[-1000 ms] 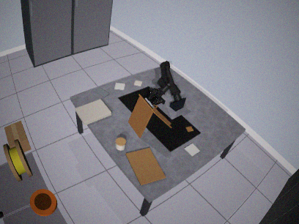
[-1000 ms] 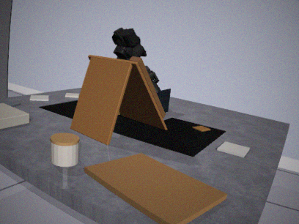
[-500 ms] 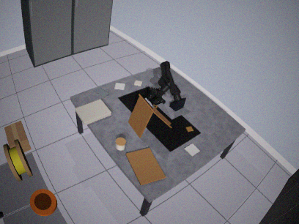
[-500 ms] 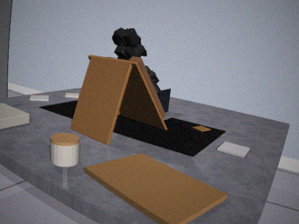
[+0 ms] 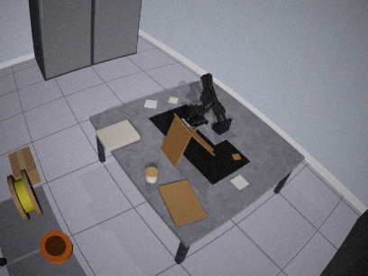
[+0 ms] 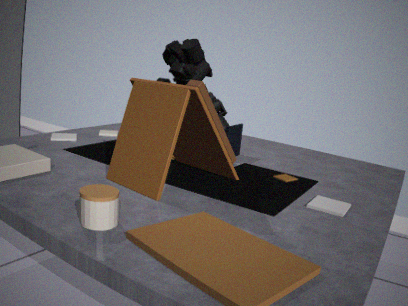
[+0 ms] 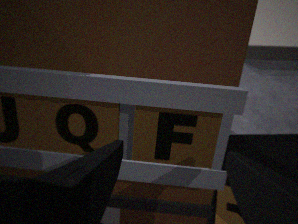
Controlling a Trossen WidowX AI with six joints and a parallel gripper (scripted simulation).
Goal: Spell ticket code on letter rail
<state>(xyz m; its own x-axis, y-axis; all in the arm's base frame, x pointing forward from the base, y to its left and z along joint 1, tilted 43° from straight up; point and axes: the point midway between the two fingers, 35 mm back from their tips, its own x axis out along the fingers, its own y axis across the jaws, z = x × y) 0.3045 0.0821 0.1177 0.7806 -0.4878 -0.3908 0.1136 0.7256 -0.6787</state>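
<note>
My gripper tip is now 4 cm past the white ticket, 8 cm to the right of it and 9 cm above it. Round my gripper tip: lidded jar 40 cm ahead, 15 cm to the left, 15 cm below; then black mat 13 cm behind, 2 cm to the left, 18 cm below; then cream block 41 cm ahead, 29 cm to the right, 17 cm below.
</note>
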